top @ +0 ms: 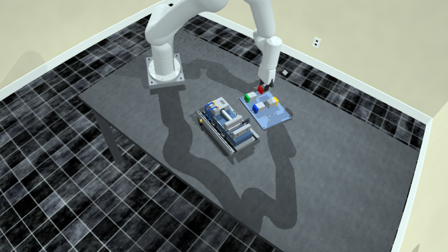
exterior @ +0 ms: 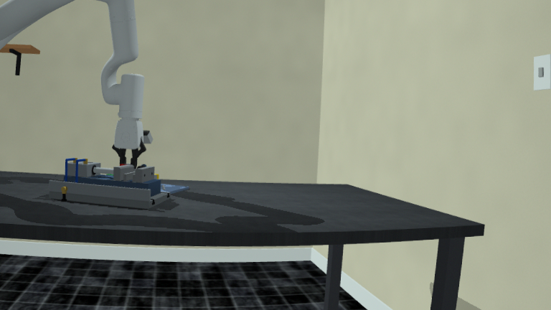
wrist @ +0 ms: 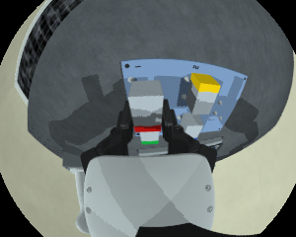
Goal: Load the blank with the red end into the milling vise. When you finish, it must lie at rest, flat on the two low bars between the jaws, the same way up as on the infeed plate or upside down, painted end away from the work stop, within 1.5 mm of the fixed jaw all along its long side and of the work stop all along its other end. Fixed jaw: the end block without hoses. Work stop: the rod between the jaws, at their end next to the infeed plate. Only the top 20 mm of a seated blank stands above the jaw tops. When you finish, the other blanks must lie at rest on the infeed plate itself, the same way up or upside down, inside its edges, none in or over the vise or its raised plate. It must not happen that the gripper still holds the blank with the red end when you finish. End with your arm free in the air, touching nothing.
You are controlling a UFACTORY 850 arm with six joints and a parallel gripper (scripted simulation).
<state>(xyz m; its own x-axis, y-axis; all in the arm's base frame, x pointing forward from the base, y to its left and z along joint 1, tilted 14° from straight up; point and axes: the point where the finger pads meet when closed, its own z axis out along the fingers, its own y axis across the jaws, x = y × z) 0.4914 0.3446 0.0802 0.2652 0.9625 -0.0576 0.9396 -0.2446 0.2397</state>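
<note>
Right now my hand is 29 cm to the left of the black work stop rod, 11 cm short of it and 1 cm below it. Round my hand: red-ended blank (2 cm below); yellow-ended blank (9 cm ahead, 5 cm below, 2 cm to the right); green-ended blank (9 cm to the right, 5 cm below, 2 cm behind).
</note>
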